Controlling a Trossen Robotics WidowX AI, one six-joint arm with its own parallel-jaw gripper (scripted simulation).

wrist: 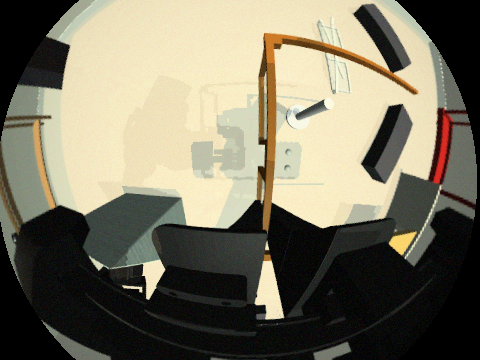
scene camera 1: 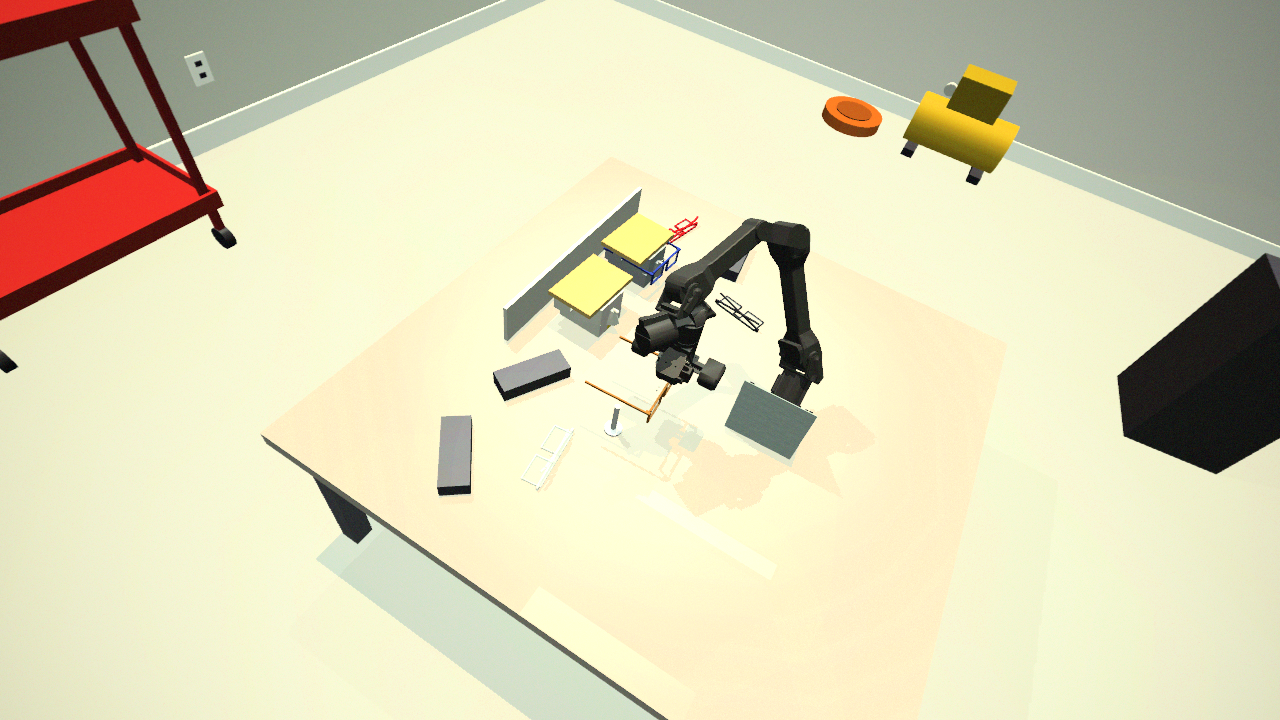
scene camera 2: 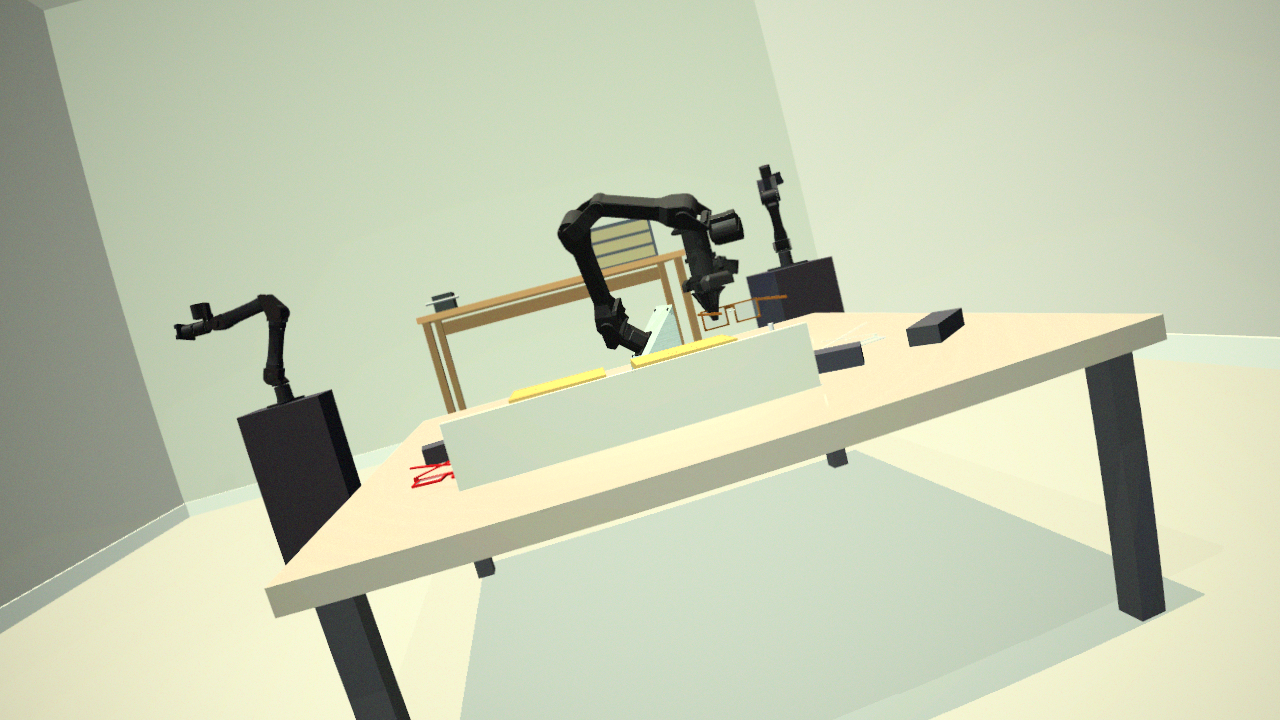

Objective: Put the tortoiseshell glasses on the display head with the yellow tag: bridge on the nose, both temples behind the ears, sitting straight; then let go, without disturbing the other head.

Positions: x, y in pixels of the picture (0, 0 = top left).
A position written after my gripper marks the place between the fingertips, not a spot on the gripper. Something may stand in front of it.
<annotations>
My gripper shows in the wrist view (260, 205), in scene camera 1 (670, 382) and in scene camera 2 (715, 320).
</annotations>
